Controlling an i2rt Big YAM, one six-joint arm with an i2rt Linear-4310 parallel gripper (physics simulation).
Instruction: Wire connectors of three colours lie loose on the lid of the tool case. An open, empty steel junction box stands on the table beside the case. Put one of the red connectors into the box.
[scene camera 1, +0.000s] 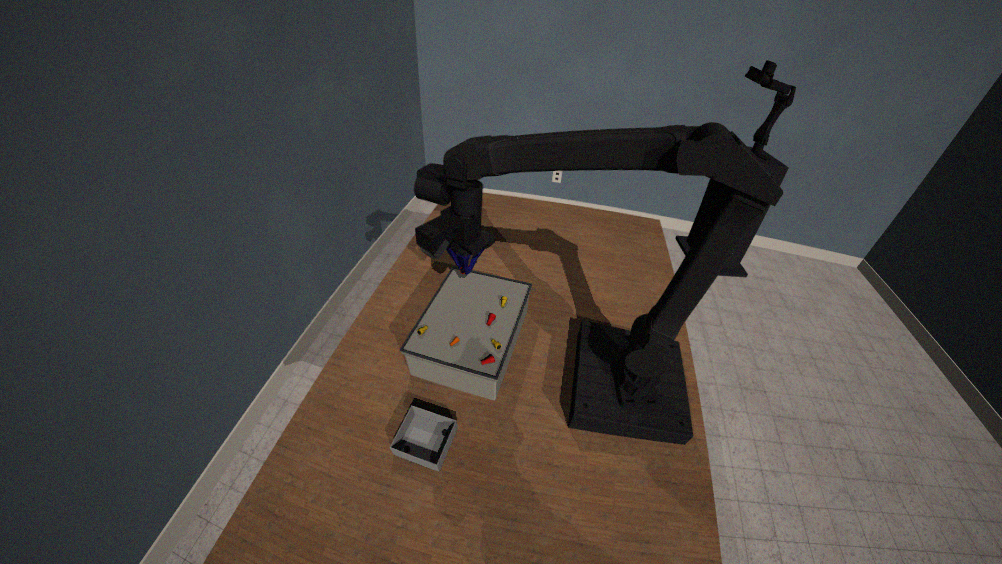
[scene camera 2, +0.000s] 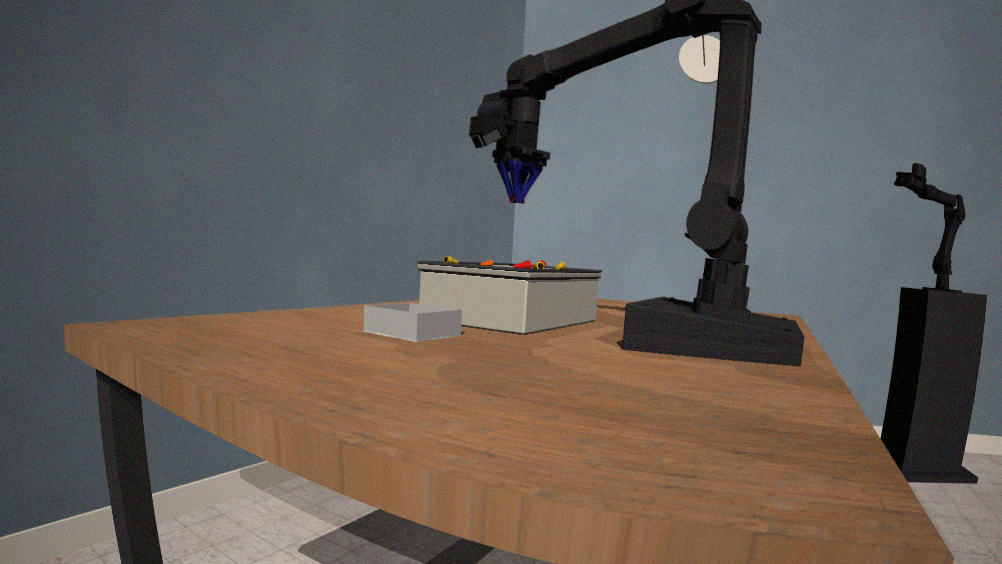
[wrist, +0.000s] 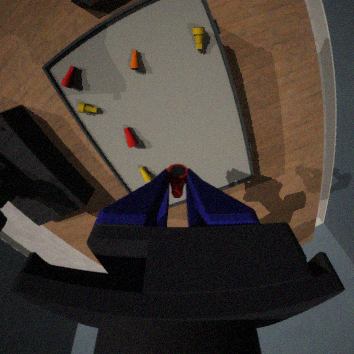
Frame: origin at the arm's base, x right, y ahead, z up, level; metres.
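Where they show: gripper, fingertip midpoint: (scene camera 1: 465, 271) (scene camera 2: 516, 202) (wrist: 177, 174); arm's base at its link origin: (scene camera 1: 633, 384) (scene camera 2: 719, 314) (wrist: 11, 175).
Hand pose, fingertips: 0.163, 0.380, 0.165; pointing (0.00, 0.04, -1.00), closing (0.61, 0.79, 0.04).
Things, the pixels of their top centre, and the offset from my fingertips, as dx, dy, dz. "spot": a spot on its surface instead.
- tool case lid at its top centre: (wrist: 165, 123) (scene camera 2: 513, 265) (scene camera 1: 469, 313) -0.013, -0.006, -0.116
- arm-side edge at a spot on its surface: (wrist: 130, 137) (scene camera 1: 489, 317) spot: -0.030, -0.054, -0.109
- open grey junction box at its top centre: (scene camera 2: 413, 307) (scene camera 1: 423, 434) -0.289, +0.062, -0.180
- orange connector at its top centre: (wrist: 133, 59) (scene camera 2: 486, 259) (scene camera 1: 454, 339) -0.100, +0.018, -0.108
My gripper (scene camera 1: 464, 271) (scene camera 2: 517, 201) (wrist: 177, 174) is shut on a red connector, whose red rim and body show between the blue fingertips in the wrist view. It hangs well above the far end of the tool case lid (scene camera 1: 455, 308) (wrist: 170, 100). Two more red connectors lie on the lid: one near the arm-side edge (scene camera 1: 490, 319) (wrist: 130, 137), and one at the near corner (scene camera 1: 487, 359) (scene camera 2: 523, 264) (wrist: 69, 77). The open grey junction box (scene camera 1: 448, 463) (scene camera 2: 438, 325) stands on the table beside the case's near end, with no connector visible in it in scene camera 1.
An orange connector (scene camera 1: 454, 341) (scene camera 2: 486, 262) (wrist: 134, 59) and three yellow connectors (scene camera 1: 503, 301) (scene camera 1: 495, 344) (scene camera 1: 422, 329) lie on the lid. The arm's black base (scene camera 1: 631, 427) (scene camera 2: 708, 343) stands on the table to the right of the case. A wall rises beyond the table's left edge.
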